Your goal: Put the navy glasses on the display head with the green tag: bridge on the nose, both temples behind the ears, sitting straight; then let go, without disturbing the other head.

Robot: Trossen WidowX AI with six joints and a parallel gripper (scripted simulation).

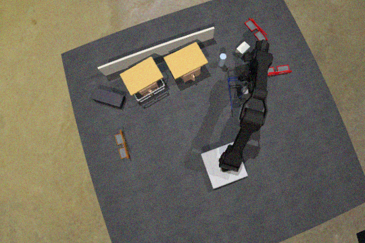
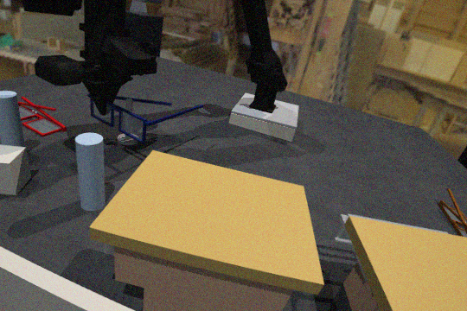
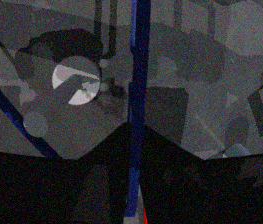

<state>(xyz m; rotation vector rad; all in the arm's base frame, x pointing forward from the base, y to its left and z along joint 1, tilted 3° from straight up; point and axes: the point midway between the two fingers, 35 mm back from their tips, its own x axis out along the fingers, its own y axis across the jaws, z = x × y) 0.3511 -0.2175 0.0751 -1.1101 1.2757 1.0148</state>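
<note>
Right now my gripper tip is 4 cm past the white peg, 4 cm above it and 2 cm to the right of it. From my gripper tip the other things lie so: white board: 39 cm to the left, 26 cm ahead, 1 cm below; then dark case: 69 cm to the left, 11 cm ahead, 4 cm below; then cube: 16 cm ahead, 4 cm below, 3 cm to the right.
</note>
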